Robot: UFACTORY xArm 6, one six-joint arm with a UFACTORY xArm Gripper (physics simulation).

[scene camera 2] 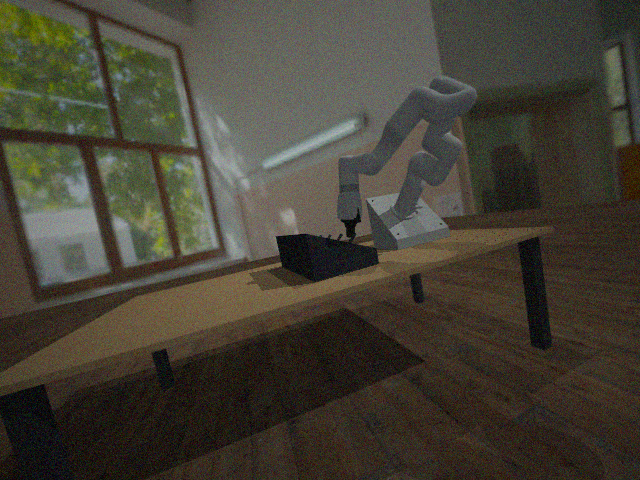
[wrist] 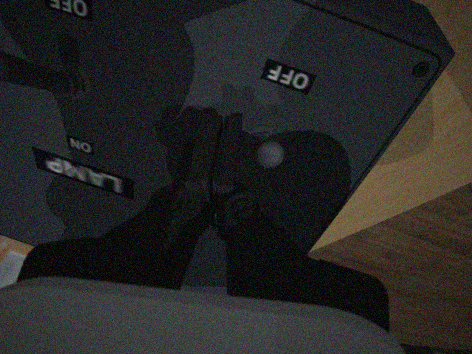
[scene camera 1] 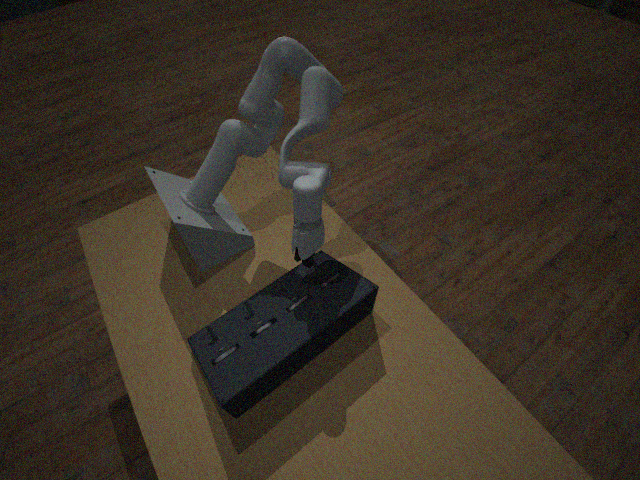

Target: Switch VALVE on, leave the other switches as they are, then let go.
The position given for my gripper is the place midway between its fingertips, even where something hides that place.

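Observation:
You can find my gripper at (scene camera 1: 307, 264) and again at (scene camera 2: 350, 237). There's a dark switch box (wrist: 334, 91) that I can see as well.

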